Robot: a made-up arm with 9 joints. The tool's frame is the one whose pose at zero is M. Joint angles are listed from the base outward.
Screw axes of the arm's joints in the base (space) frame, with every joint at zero. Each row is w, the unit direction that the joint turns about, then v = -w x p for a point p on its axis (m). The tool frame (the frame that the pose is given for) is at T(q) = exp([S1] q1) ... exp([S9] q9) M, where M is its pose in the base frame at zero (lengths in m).
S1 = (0, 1, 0, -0.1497, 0, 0)
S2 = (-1, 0, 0, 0, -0.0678, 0.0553)
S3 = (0, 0, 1, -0.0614, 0.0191, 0)
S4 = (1, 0, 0, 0, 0.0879, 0.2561)
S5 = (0, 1, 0, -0.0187, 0, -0.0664)
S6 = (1, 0, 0, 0, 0.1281, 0.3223)
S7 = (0, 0, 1, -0.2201, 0.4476, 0)
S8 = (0, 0, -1, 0.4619, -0.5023, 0)
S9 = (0, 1, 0, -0.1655, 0, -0.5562)
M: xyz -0.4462 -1.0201 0.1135 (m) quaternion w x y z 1 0 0 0
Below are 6 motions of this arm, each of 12 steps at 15 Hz.
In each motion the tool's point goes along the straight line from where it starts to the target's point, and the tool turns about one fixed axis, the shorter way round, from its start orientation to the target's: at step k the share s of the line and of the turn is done. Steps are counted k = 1, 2, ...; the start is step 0. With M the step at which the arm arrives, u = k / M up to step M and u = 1 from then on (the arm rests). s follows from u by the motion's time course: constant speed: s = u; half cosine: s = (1 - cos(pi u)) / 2; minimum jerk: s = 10 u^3 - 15 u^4 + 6 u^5.
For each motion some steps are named. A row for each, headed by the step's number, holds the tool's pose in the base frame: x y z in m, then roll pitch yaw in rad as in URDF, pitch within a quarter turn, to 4 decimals.
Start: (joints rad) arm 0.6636 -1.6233 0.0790 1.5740 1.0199 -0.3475 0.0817 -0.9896 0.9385
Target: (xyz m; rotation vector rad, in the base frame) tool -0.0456 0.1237 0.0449 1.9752 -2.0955 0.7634
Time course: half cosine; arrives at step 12
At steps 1, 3, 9, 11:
1: -0.0982 0.5471 -0.1872 -2.1923 -1.2654 -2.0676
3: -0.0913 0.4914 -0.1566 -2.3882 -1.1716 -1.9065
9: -0.0534 0.1868 0.0103 -2.8067 -0.5913 -1.6975
11: -0.0465 0.1310 0.0409 -2.8510 -0.4826 -1.6978

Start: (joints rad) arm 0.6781 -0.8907 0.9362 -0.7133 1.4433 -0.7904 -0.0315 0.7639 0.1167
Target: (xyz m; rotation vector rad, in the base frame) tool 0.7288 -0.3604 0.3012 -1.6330 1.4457 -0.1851
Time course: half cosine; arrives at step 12
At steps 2, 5, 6, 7, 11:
2: 0.5596 -0.5746 0.4779 -1.1807 0.8348 -0.0771
5: 0.6146 -0.5049 0.4204 -1.6250 0.8239 -0.5457
6: 0.6381 -0.4752 0.3959 -1.7965 0.7788 -0.7278
7: 0.6616 -0.4455 0.3714 -1.9461 0.7139 -0.8882
11: 0.7257 -0.3643 0.3044 -2.2443 0.4677 -1.2182

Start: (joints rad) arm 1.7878 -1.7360 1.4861 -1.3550 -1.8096 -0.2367 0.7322 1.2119 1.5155
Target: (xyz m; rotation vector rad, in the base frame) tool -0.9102 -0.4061 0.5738 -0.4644 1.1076 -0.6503
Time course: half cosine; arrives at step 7
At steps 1, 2, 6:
1: -0.6435 -0.3825 -0.6546 0.5658 0.1053 -0.4809
2: -0.6824 -0.3859 -0.4753 0.3865 0.2400 -0.4955
6: -0.8963 -0.4049 0.5098 -0.9244 0.7271 -1.0990

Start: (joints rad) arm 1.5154 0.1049 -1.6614 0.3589 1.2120 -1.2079 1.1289 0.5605 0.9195
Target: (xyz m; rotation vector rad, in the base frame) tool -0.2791 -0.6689 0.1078 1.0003 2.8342 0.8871
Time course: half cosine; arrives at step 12
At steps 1, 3, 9, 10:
1: -0.1042 -0.5452 0.7233 -2.8715 -0.2616 2.8124
3: -0.1273 -0.5615 0.6423 -2.9787 -0.2367 2.7781
9: -0.2530 -0.6505 0.1995 2.7145 -0.1716 2.5599
10: -0.2672 -0.6605 0.1497 2.6479 -0.1724 2.5341

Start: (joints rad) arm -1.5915 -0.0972 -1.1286 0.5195 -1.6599 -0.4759 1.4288 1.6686 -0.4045
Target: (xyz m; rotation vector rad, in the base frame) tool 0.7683 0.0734 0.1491 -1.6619 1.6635 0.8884
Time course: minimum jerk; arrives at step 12
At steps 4, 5, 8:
4: 0.6442 0.1336 -0.3534 1.4012 0.8904 3.0460
5: 0.6657 0.1232 -0.2664 1.6028 1.0033 -3.0438
8: 0.7353 0.0894 0.0156 2.6841 1.0869 -1.9879

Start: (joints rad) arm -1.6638 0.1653 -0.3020 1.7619 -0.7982 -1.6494 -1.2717 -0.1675 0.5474
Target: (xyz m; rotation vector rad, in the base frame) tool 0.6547 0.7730 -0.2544 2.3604 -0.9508 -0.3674
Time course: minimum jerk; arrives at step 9
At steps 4, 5, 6, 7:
4: 0.4027 0.7320 -0.5235 2.2192 0.3133 -0.8277
5: 0.4890 0.7460 -0.4313 2.3208 0.2220 -0.8019
6: 0.5670 0.7587 -0.3480 2.4091 0.1377 -0.7872
7: 0.6228 0.7678 -0.2885 2.4709 0.0769 -0.7813

